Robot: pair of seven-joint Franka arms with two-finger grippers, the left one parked.
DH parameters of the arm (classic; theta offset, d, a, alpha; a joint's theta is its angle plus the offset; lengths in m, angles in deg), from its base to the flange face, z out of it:
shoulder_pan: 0 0.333 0 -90
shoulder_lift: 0 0 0 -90
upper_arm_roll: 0 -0.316 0.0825 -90
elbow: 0 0 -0.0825 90
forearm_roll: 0 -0.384 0 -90
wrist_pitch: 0 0 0.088 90
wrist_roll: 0 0.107 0 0
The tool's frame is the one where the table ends.
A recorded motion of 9 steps. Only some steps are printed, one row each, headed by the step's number.
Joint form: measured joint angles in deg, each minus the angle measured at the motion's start. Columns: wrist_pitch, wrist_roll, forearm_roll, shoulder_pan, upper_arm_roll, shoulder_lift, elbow.
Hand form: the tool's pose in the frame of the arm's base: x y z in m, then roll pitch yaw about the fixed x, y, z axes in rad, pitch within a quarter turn. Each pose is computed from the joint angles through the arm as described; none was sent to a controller.
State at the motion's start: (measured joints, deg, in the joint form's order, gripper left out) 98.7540 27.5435 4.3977 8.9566 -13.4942 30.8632 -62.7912
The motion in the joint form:
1: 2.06 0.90 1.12 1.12 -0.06 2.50 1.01
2: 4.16 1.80 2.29 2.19 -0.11 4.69 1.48
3: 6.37 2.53 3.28 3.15 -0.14 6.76 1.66
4: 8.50 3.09 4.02 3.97 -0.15 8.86 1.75
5: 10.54 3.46 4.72 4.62 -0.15 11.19 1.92
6: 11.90 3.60 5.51 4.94 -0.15 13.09 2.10
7: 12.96 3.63 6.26 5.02 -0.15 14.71 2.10
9: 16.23 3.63 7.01 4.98 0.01 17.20 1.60
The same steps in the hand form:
1: 0.6895 0.2373 0.5087 -3.0586 -0.0829 -0.1198
2: 0.6955 0.2511 0.4886 -3.0641 -0.0941 -0.1157
3: 0.7005 0.2640 0.4675 -3.0679 -0.1034 -0.1098
4: 0.7048 0.2756 0.4447 -3.0697 -0.1078 -0.1034
5: 0.7093 0.2851 0.4192 -3.0728 -0.1081 -0.0965
6: 0.7129 0.2896 0.3979 -3.0810 -0.1066 -0.0899
7: 0.7160 0.2910 0.3782 -3.0915 -0.1022 -0.0845
9: 0.7219 0.2915 0.3461 -3.0925 -0.1094 -0.0811

